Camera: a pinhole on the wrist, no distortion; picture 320 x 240 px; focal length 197.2 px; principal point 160.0 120.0 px. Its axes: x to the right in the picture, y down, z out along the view. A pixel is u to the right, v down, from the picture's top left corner.
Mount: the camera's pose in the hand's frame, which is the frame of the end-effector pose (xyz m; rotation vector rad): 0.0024 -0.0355 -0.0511 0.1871 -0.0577 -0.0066
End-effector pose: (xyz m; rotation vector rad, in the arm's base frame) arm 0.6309 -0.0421 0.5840 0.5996 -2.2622 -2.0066
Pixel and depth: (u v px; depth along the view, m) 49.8 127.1 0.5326
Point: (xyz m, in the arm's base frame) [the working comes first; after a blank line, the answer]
In the camera's frame: -0.2976 0.0192 0.5326

0.8233 0.4864 0.4747
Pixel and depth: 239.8 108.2 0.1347
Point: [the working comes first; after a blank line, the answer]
In the camera's frame: 0.0545 -0.0081 0.1347

0.5783 0.0146 0.4945
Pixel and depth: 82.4 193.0 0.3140
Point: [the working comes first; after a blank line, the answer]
In the camera's frame: -0.1236 0.1162 0.3140

0.6734 0.2606 0.5931
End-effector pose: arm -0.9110 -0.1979 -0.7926 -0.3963 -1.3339 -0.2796
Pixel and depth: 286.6 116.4 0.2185
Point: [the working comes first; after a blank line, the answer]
In the camera's frame: 0.1403 -0.0040 0.2185

-1.0673 -0.1940 -0.6249
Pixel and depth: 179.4 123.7 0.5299
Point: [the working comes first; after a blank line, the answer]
In the camera's frame: 0.0521 0.0099 0.5299

-1.3757 -0.1045 -0.6676
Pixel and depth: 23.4 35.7 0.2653
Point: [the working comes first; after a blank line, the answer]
In the camera's frame: -0.1838 -0.1134 0.2653

-1.1914 -0.3012 -0.9287
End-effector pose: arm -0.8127 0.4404 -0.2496 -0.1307 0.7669 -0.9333
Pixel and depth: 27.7 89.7 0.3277
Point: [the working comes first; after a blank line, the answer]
In the camera's frame: -0.2199 -0.0504 0.3277

-0.8331 0.4803 0.1192
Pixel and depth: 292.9 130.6 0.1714
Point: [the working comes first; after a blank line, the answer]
In the camera's frame: 0.1155 0.0092 0.1714

-0.7338 0.2948 -0.1909
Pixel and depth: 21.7 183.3 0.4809
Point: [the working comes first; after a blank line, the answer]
In the camera's frame: -0.3373 0.1544 0.4809

-0.6429 0.6433 0.2475
